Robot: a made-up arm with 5 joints. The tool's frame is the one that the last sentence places. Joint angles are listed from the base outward.
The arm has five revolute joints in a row. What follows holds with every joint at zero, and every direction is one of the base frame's.
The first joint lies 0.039 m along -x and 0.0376 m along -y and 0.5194 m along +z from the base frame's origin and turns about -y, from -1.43 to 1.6 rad.
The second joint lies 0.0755 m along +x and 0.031 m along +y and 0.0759 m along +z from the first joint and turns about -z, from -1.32 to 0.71 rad.
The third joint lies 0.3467 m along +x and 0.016 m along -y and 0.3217 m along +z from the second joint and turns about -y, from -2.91 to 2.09 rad.
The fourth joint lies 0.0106 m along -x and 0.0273 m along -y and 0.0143 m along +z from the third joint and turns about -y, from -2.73 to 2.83 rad.
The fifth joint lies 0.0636 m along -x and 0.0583 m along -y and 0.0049 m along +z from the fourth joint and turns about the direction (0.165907, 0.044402, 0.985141), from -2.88 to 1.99 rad.
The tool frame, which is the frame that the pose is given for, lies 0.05 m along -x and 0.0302 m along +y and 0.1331 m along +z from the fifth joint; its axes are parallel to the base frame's.
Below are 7 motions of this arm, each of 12 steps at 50 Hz.
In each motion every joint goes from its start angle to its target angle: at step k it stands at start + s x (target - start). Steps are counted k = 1, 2, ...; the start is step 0. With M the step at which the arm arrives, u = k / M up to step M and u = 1 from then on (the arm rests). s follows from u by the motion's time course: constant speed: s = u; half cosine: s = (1 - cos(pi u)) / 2; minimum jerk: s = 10 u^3 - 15 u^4 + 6 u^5.
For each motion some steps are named. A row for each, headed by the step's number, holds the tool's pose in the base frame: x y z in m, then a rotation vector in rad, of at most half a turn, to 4 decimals.
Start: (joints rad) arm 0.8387 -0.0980 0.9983 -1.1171 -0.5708
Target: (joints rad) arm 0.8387 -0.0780 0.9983 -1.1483 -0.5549
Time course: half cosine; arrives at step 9
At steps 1, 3, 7, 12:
1: -0.2165 -0.0183 1.1276 0.0677 -0.7380 -0.4832
3: -0.2164 -0.0196 1.1285 0.0667 -0.7309 -0.4840
7: -0.2162 -0.0231 1.1312 0.0642 -0.7102 -0.4863
12: -0.2162 -0.0238 1.1317 0.0638 -0.7064 -0.4867

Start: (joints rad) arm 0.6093 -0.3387 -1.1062 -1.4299 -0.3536
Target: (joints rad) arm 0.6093 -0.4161 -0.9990 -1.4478 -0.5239
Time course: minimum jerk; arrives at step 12
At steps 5, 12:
5: 0.2204 0.1348 1.1445 -0.8440 1.7414 -0.1991
12: 0.2052 0.1634 1.1424 -0.9908 1.6188 -0.2509

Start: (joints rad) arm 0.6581 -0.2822 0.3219 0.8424 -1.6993
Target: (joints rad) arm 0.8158 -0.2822 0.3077 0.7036 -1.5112
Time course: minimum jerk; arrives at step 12
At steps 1, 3, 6, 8, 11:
1: -0.0793 0.0271 1.0514 1.2951 -1.2885 -1.1159
3: -0.0882 0.0276 1.0510 1.2805 -1.3035 -1.0997
6: -0.1239 0.0296 1.0482 1.2205 -1.3624 -1.0345
8: -0.1501 0.0308 1.0446 1.1755 -1.4037 -0.9873
11: -0.1685 0.0315 1.0413 1.1432 -1.4318 -0.9541

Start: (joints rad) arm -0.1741 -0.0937 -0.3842 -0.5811 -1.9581
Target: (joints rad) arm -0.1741 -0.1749 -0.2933 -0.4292 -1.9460
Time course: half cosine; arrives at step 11
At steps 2, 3, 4, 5, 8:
2: 0.5532 -0.0017 0.9009 -1.3360 0.5813 -1.4150
3: 0.5519 0.0015 0.9034 -1.3158 0.5641 -1.4201
4: 0.5501 0.0056 0.9065 -1.2896 0.5422 -1.4262
5: 0.5480 0.0102 0.9100 -1.2595 0.5175 -1.4326
8: 0.5407 0.0232 0.9200 -1.1700 0.4474 -1.4484

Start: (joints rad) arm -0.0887 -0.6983 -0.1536 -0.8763 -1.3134
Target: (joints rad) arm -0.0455 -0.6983 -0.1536 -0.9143 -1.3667
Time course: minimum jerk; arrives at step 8
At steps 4, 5, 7, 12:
4: 0.4099 0.2517 0.9960 -1.0798 0.5098 -0.4183
5: 0.4060 0.2524 0.9987 -1.0898 0.4998 -0.4309
7: 0.4016 0.2531 1.0018 -1.1012 0.4882 -0.4455
12: 0.4013 0.2531 1.0019 -1.1019 0.4874 -0.4464

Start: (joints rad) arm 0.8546 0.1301 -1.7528 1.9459 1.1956
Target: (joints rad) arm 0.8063 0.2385 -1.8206 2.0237 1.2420
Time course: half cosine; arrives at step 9
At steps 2, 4, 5, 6, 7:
2: -0.2346 -0.1939 1.0889 -0.3807 -0.8866 1.0289
4: -0.2297 -0.2017 1.0870 -0.3684 -0.8788 1.0122
5: -0.2270 -0.2062 1.0858 -0.3613 -0.8740 1.0023
6: -0.2246 -0.2104 1.0846 -0.3547 -0.8695 0.9930
7: -0.2226 -0.2137 1.0836 -0.3494 -0.8658 0.9854

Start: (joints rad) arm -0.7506 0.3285 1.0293 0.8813 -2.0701
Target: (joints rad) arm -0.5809 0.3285 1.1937 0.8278 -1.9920
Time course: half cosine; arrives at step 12
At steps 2, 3, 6, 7, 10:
2: 0.4047 -0.1190 0.6117 0.6862 -1.1460 -2.0415
3: 0.4027 -0.1187 0.6162 0.7063 -1.1611 -2.0299
6: 0.3936 -0.1179 0.6358 0.7939 -1.2293 -1.9764
7: 0.3902 -0.1176 0.6428 0.8253 -1.2547 -1.9560
10: 0.3819 -0.1171 0.6587 0.8973 -1.3150 -1.9067

